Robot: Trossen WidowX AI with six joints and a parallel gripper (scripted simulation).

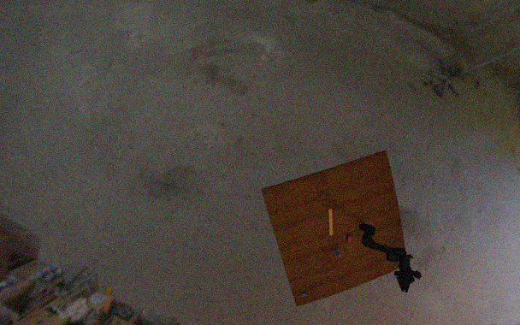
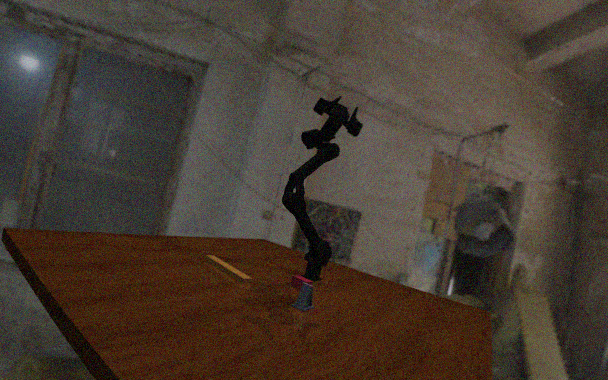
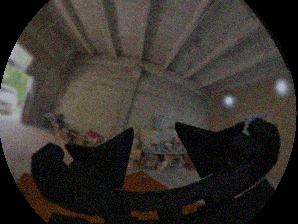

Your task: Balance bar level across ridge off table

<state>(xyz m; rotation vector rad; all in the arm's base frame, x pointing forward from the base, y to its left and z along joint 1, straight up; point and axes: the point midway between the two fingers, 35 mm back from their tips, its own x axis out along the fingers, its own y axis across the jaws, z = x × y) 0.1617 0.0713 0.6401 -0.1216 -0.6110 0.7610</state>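
Right now the flat yellow bar is 650 mm below my gripper tip, 260 mm to the right of it and 130 mm ahead of it. Round my gripper tip: small red block: 640 mm below, 40 mm to the right, 10 mm behind; tiny purple thing: 640 mm below, 560 mm ahead, 410 mm to the left.
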